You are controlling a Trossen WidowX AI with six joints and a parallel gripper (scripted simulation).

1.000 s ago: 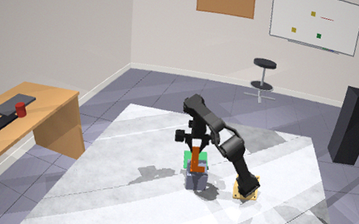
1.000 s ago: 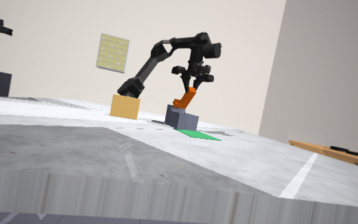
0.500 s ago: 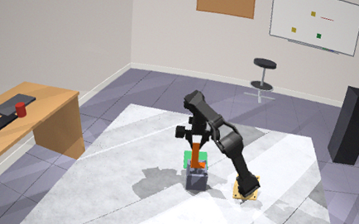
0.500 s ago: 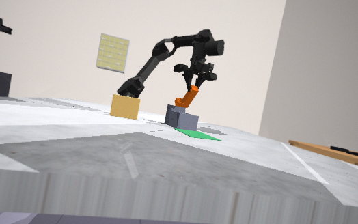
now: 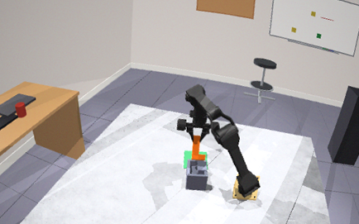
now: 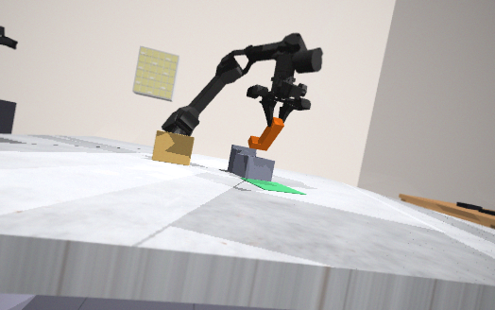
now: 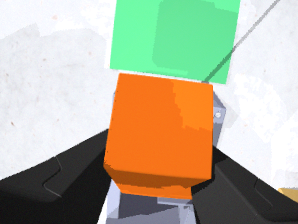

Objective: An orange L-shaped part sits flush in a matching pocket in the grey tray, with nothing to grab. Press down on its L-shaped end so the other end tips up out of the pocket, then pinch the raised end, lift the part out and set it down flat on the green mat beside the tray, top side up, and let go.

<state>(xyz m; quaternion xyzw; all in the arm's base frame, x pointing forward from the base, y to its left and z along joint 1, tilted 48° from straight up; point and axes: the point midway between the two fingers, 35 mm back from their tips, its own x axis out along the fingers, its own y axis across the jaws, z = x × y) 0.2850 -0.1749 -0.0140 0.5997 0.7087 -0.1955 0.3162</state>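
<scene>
Now: the green mat 17 cm below my gripper tip and 7 cm to the right of it. Round my gripper tip: orange L-shaped part (3 cm to the left, 3 cm below, 2 cm behind).
</scene>
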